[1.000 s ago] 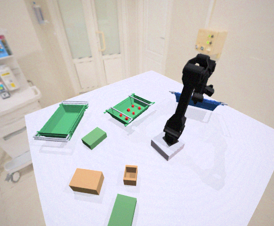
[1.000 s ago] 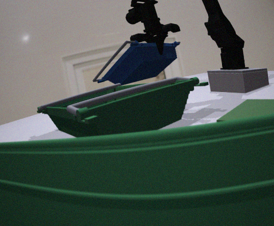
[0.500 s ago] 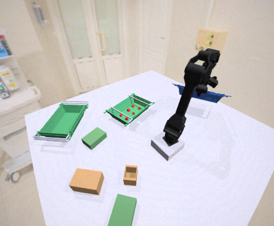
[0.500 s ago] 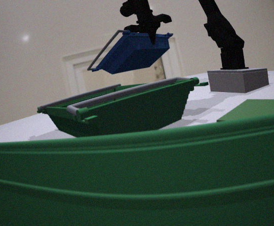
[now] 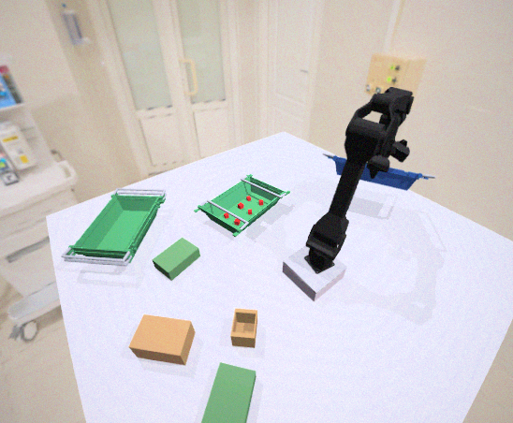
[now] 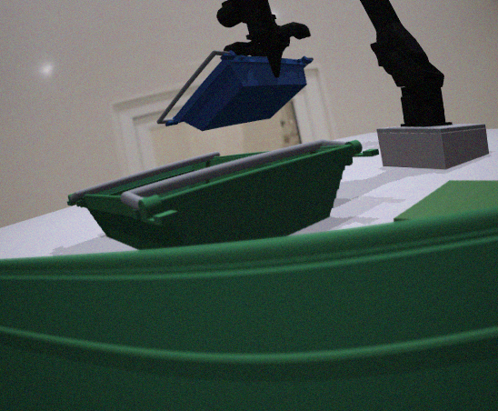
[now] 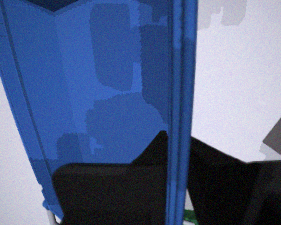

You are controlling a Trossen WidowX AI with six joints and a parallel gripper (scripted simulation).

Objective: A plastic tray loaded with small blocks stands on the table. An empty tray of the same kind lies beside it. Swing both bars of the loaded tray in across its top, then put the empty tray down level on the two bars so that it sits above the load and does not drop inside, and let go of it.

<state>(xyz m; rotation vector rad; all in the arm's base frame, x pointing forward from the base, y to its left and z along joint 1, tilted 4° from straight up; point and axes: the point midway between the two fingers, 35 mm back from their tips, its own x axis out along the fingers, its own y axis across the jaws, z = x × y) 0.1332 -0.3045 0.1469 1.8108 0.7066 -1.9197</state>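
Now: the blue tray 5 cm ahead of my gripper tip, 6 cm to the right of it and 1 cm below it. Also, from my gripper tip: open box: 19 cm behind, 57 cm to the left, 16 cm below.
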